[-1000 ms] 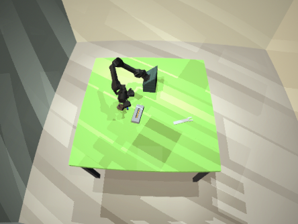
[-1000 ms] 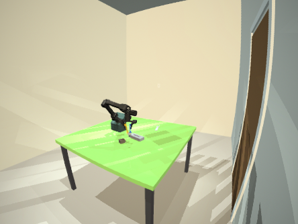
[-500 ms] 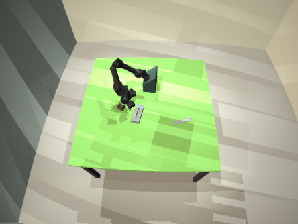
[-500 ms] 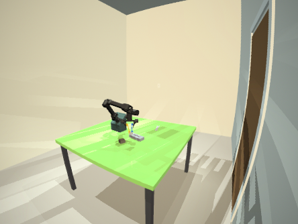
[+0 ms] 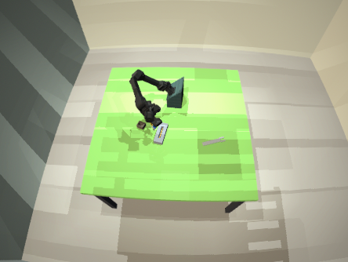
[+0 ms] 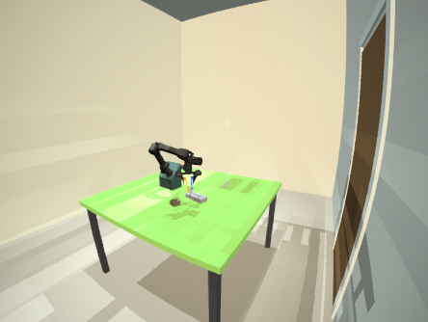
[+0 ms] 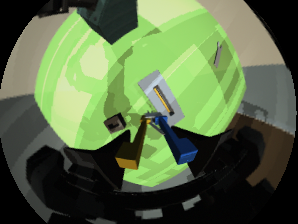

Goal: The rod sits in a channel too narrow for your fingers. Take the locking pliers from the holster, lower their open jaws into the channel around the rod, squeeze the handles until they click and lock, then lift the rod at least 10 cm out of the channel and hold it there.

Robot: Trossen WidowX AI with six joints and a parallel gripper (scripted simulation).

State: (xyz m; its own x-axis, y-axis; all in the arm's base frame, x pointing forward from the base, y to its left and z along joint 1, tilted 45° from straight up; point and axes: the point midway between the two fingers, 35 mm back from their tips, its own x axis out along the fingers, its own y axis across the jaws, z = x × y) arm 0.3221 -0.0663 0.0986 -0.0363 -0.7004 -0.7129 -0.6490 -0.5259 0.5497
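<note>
My gripper tip is now 10 mm short of the grey channel block, 60 mm to the right of it and 120 mm above it. Also, from my gripper tip: yellow handle 10 mm behind, 10 mm to the right; brown holster 40 mm behind, 110 mm to the right, 130 mm below; orange rod 10 mm ahead, 60 mm to the left, 130 mm below.
</note>
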